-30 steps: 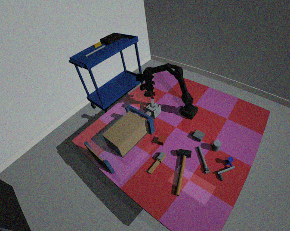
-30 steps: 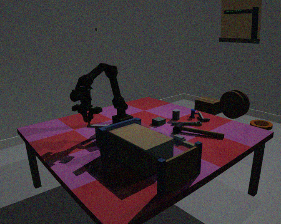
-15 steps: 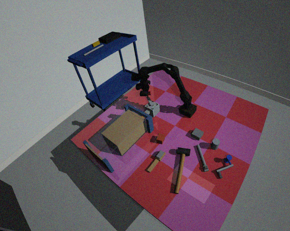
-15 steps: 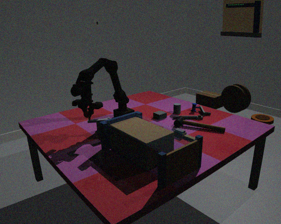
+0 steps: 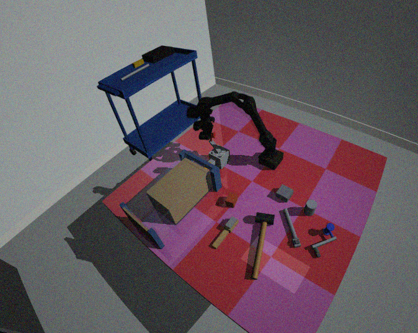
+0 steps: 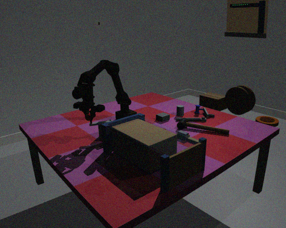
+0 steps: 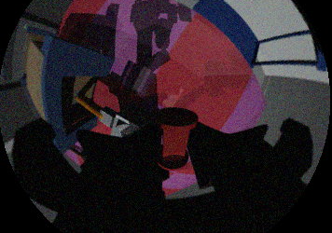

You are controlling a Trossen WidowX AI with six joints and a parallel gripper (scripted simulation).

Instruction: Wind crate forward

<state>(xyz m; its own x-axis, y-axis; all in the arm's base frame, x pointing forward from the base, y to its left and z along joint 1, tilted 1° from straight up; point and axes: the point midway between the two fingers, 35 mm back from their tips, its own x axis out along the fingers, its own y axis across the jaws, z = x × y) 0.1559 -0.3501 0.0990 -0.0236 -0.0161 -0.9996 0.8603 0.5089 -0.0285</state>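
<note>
My gripper tip is 1 cm short of the red-knobbed winch handle, 5 cm to the right of it and 2 cm above it. Also, from my gripper tip: frame: 19 cm ahead, 11 cm to the left, 2 cm below; red knob: 1 cm behind, 1 cm to the left, 1 cm above; grey winch: 2 cm ahead, 10 cm to the left, 9 cm below.
</note>
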